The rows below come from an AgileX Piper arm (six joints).
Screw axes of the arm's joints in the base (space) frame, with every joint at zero. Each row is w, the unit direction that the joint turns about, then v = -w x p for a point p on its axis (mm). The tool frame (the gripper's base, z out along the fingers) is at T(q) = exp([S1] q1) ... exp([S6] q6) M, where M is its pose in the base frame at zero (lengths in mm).
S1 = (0, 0, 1, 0.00, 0.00, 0.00)
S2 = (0, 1, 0, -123.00, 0.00, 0.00)
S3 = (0, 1, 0, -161.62, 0.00, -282.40)
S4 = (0.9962, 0, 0.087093, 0.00, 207.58, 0.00)
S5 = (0, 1, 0, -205.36, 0.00, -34.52)
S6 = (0.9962, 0, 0.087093, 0.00, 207.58, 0.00)
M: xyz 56.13 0.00 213.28 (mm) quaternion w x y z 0.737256 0 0.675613 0
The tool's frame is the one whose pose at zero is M.
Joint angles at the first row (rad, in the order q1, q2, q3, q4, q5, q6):
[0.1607, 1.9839, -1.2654, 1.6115, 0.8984, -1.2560]
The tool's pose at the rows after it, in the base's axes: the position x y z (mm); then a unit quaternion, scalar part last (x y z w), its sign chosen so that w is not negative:
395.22, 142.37, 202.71, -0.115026, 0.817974, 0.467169, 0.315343
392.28, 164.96, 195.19, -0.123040, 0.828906, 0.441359, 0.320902
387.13, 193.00, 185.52, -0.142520, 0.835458, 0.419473, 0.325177
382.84, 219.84, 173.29, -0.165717, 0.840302, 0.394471, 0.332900
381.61, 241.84, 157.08, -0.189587, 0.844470, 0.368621, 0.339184
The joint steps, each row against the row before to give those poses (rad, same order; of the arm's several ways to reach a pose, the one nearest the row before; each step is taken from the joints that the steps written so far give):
[0.0222, 0.0000, 0.0000, 0.0027, -0.0514, -0.0009]
[0.0694, 0.0107, 0.0000, 0.0194, -0.0984, -0.0266]
[0.0813, 0.0233, -0.0084, 0.0309, -0.0878, -0.0474]
[0.0765, 0.0357, -0.0183, 0.0413, -0.0866, -0.0693]
[0.0591, 0.0519, -0.0303, 0.0385, -0.0719, -0.0765]

